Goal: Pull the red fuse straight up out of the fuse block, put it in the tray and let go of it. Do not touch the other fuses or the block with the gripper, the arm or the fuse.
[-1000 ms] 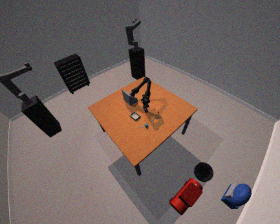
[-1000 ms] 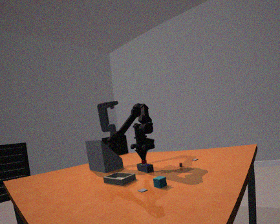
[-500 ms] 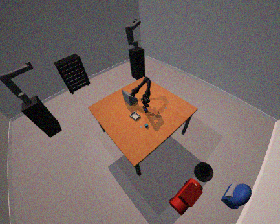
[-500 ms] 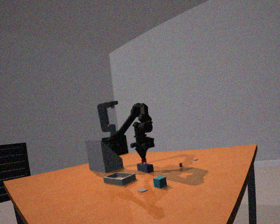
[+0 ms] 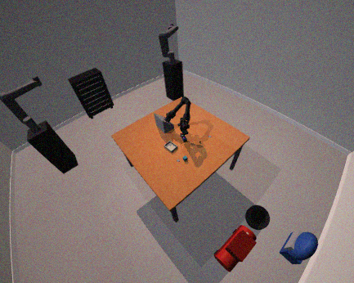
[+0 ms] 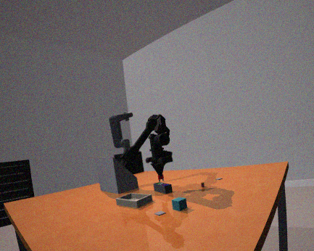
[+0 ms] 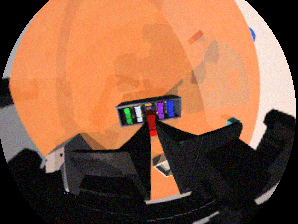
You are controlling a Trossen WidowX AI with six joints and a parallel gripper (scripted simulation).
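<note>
The grey tray is 20 cm to the right of my gripper tip and 8 cm below it. From my gripper tip the other things lie so: red fuse 1 cm below; then teal cube 25 cm ahead, 19 cm to the right, 7 cm below.
</note>
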